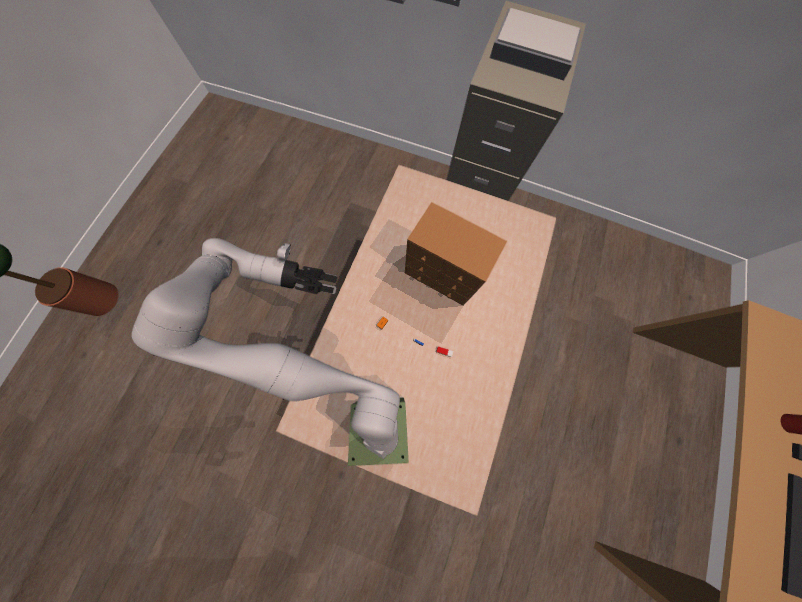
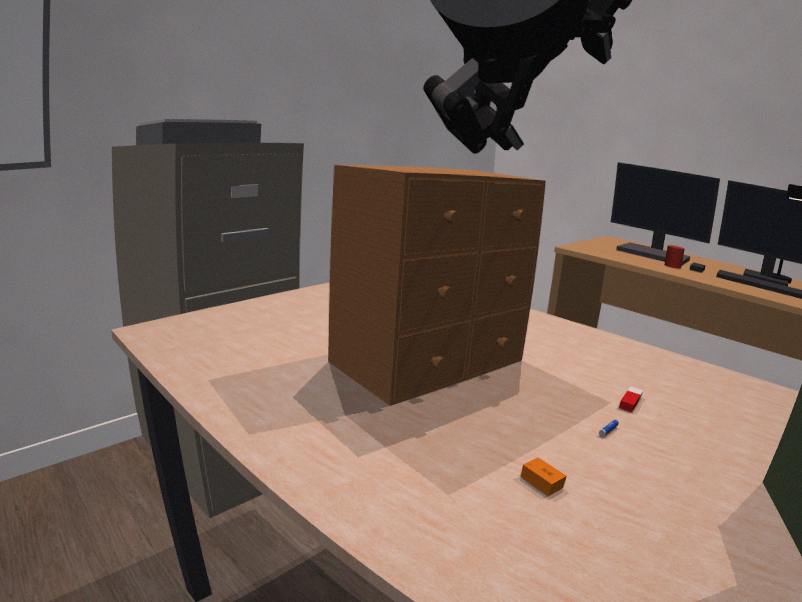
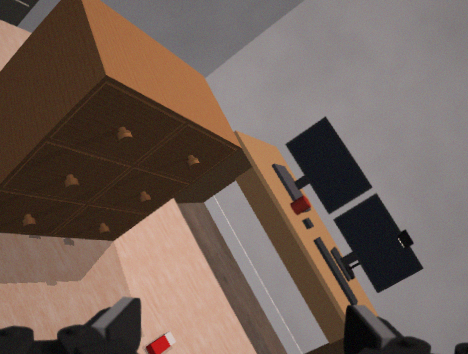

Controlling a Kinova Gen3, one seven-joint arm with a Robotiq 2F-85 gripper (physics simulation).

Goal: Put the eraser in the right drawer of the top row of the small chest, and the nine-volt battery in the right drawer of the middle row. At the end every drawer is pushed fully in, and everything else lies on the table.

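Frame: origin at the arm's base, x right, y ahead, z up, level; centimetres.
Where they show: gripper, between the fingertips: [image 1: 336,284] [image 2: 555,96] [image 3: 242,325].
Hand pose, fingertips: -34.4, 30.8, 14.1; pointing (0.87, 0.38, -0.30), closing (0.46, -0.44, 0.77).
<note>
Each offset is from my fingertips to the top centre of the thing, as dx, dy, dz. "*": to the spot under its first point. Level surfaces: height alone.
The small chest @(+22.9, +35.7, -7.8) [image 1: 456,241] [image 2: 362,272] [image 3: 150,85] stands on the table, every drawer shut. Its top right drawer @(* +29.3, +27.2, -16.9) [image 2: 508,236] [image 3: 175,157] and middle right drawer @(+30.2, +34.6, -19.1) [image 2: 495,298] [image 3: 125,187] are flush with the front. The red eraser with a white end @(+40.3, +5.8, -38.4) [image 1: 443,351] [image 2: 629,399] [image 3: 160,344] lies on the table. An orange block @(+12.0, +2.7, -37.9) [image 1: 382,322] [image 2: 542,476], apparently the nine-volt battery, lies on the table in front of the chest. My gripper [image 1: 334,284] [image 3: 242,325] is open and empty, raised beside the table's long edge, away from the chest and both objects.
A small blue cylinder @(+29.1, +3.6, -38.7) [image 1: 418,342] [image 2: 608,427] lies between the orange block and the eraser on the table @(dz -39.8) [image 1: 453,440] [image 2: 647,518]. A tall filing cabinet [image 1: 498,139] [image 2: 239,259] stands behind the chest. A desk with monitors [image 2: 665,202] [image 3: 329,165] stands apart.
</note>
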